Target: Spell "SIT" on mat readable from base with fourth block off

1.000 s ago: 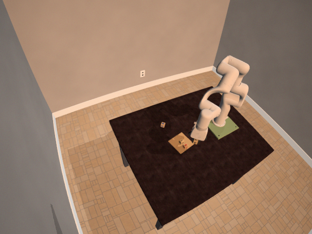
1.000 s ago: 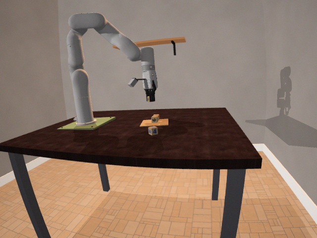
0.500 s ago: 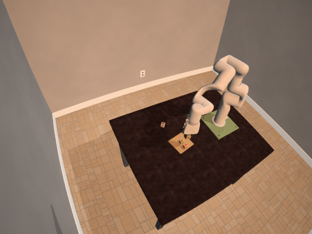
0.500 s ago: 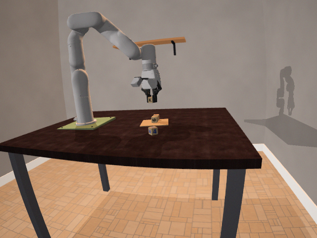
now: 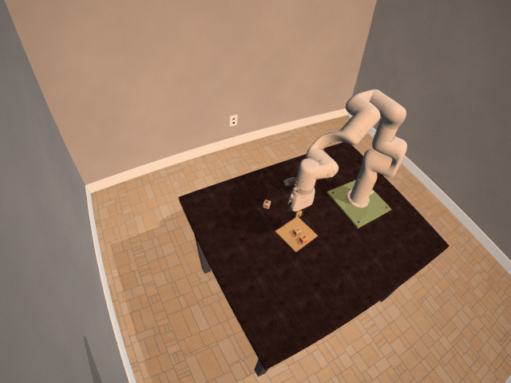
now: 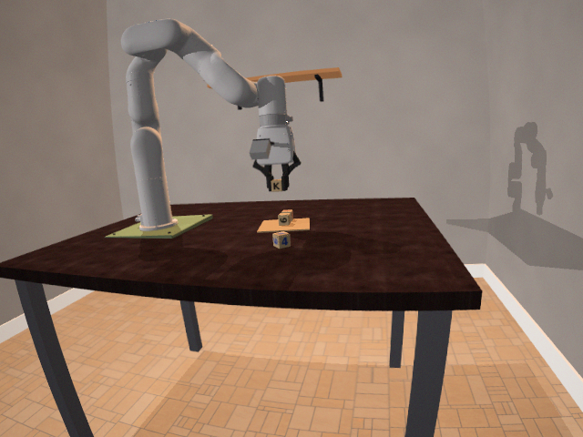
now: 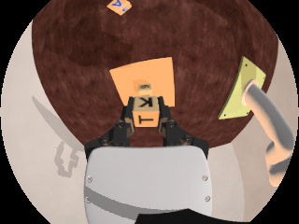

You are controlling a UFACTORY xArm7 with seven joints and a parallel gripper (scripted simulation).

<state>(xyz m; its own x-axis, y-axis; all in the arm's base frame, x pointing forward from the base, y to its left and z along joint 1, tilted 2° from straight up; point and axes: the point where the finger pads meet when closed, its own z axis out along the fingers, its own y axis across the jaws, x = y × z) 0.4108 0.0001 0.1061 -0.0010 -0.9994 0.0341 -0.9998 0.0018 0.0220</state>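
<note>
Now: hand 30 mm to the right of the tan mat and 120 mm above it.
</note>
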